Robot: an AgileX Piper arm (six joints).
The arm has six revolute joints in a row. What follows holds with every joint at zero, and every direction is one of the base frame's. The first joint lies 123 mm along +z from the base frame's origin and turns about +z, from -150 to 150 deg. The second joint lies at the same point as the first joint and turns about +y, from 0 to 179.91 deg. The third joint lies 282.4 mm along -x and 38.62 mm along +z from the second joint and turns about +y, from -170 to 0 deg. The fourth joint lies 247.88 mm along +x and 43.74 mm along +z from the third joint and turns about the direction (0.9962, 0, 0.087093), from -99.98 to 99.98 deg. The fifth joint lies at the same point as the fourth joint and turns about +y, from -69.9 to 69.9 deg. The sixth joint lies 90.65 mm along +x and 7.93 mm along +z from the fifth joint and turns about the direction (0.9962, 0, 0.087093), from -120 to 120 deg. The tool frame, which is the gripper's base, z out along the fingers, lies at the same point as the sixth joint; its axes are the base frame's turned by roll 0, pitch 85.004 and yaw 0 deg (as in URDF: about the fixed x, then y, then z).
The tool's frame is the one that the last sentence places.
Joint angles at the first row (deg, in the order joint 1, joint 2, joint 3, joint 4, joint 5, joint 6):
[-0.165, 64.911, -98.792, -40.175, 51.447, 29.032]
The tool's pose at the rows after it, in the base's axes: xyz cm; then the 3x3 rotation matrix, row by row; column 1 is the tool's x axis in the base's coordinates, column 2 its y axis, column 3 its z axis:
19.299 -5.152 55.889; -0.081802 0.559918 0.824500; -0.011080 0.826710 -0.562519; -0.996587 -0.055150 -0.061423
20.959 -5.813 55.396; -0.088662 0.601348 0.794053; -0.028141 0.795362 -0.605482; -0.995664 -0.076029 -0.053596
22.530 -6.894 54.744; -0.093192 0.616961 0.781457; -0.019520 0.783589 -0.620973; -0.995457 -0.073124 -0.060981
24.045 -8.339 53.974; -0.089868 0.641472 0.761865; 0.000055 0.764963 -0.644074; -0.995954 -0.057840 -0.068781
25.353 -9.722 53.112; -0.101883 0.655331 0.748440; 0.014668 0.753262 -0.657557; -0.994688 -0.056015 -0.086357
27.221 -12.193 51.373; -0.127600 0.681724 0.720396; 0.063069 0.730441 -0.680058; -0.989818 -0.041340 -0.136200
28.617 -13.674 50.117; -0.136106 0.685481 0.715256; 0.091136 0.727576 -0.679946; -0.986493 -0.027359 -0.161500
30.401 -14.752 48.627; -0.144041 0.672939 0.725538; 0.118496 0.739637 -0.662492; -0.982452 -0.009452 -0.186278
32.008 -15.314 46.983; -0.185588 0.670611 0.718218; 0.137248 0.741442 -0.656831; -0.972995 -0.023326 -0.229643
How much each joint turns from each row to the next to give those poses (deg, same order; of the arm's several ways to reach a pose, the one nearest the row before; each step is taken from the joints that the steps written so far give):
[0.002, 2.751, 0.001, -6.054, -0.575, 3.559]
[-1.103, 2.534, -0.002, -3.882, -0.871, 2.839]
[-3.345, 2.292, 0.002, 1.067, -2.575, 0.647]
[-3.630, 2.448, -0.003, 0.624, -2.503, 1.649]
[-3.159, 2.218, 0.004, 1.494, -2.087, 0.002]
[-4.803, 3.643, -0.002, 3.024, -2.153, -0.003]
[-2.506, 2.623, -0.003, 2.068, -2.250, 0.001]
[-1.422, 2.971, 0.005, 2.205, -2.720, 0.001]
[0.000, 2.731, -0.004, 0.248, -0.094, -0.002]

